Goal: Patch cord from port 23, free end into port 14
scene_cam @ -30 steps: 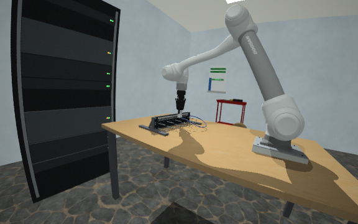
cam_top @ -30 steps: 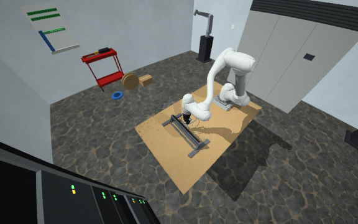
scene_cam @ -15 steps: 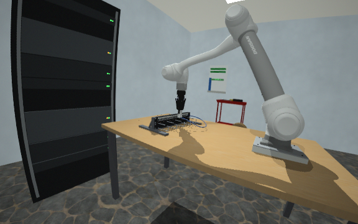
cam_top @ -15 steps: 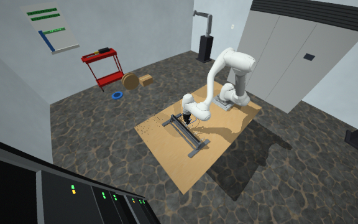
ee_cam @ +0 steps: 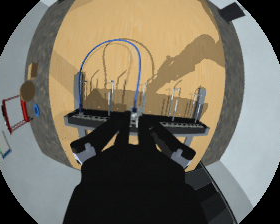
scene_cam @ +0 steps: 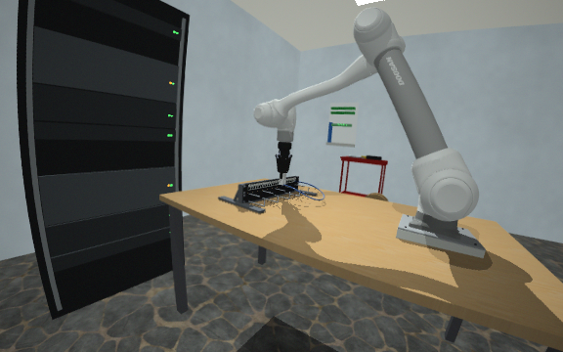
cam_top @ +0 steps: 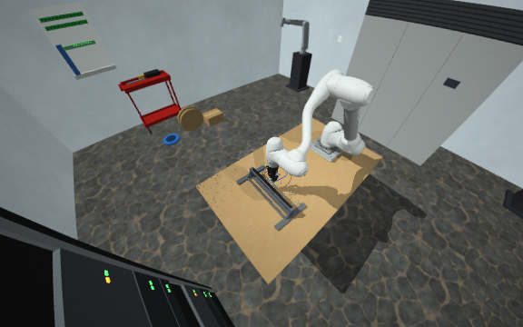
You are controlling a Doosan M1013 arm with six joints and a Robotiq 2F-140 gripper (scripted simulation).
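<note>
Now: the free end of patch cord 3 cm below my hand and 1 cm ahead of it.
</note>
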